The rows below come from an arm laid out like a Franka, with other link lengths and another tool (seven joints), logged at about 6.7 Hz.
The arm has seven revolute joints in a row. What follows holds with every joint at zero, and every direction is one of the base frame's. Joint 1 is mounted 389.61 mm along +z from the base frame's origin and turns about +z. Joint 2 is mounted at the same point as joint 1 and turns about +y. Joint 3 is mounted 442.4 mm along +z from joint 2 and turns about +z. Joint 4 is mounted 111.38 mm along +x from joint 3 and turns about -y. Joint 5 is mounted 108.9 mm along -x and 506.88 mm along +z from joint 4 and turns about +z. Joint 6 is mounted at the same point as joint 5 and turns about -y. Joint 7 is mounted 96.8 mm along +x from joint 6 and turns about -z. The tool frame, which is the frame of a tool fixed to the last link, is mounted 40 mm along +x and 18 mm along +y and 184.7 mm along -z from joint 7; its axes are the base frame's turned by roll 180, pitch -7.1 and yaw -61.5 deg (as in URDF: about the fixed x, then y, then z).
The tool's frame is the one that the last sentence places.
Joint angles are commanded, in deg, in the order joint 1, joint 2, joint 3, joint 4, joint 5, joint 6, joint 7. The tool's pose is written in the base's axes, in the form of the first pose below.
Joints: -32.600 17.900 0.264 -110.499 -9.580 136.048 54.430
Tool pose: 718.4, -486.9, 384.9, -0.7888, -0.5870, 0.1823, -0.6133, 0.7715, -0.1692
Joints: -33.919 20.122 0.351 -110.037 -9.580 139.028 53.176
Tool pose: 718.8, -506.3, 364.2, -0.7879, -0.5908, 0.1735, -0.6153, 0.7662, -0.1853
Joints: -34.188 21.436 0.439 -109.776 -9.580 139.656 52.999
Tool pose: 719.9, -509.8, 348.6, -0.7863, -0.5927, 0.1747, -0.6172, 0.7665, -0.1774
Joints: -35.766 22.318 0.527 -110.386 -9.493 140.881 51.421
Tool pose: 706.4, -526.0, 331.8, -0.7836, -0.5954, 0.1771, -0.6203, 0.7657, -0.1701
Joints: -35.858 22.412 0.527 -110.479 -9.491 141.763 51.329
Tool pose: 707.3, -527.6, 331.8, -0.7844, -0.5958, 0.1722, -0.6198, 0.7637, -0.1808
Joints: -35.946 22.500 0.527 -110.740 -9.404 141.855 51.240
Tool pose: 705.1, -527.5, 327.9, -0.7844, -0.5958, 0.1726, -0.6197, 0.7648, -0.1761
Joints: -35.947 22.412 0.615 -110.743 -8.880 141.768 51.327
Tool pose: 705.6, -526.4, 328.9, -0.7890, -0.5917, 0.1657, -0.6139, 0.7699, -0.1743
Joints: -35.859 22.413 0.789 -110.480 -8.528 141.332 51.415
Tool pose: 708.2, -523.9, 330.3, -0.7904, -0.5909, 0.1617, -0.6121, 0.7722, -0.1702
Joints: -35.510 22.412 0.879 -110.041 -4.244 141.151 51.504
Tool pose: 713.8, -519.1, 333.3, -0.8210, -0.5605, 0.1084, -0.5709, 0.8059, -0.1572
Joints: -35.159 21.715 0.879 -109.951 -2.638 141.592 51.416
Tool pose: 718.9, -515.6, 345.9, -0.8299, -0.5520, 0.0815, -0.5573, 0.8128, -0.1696
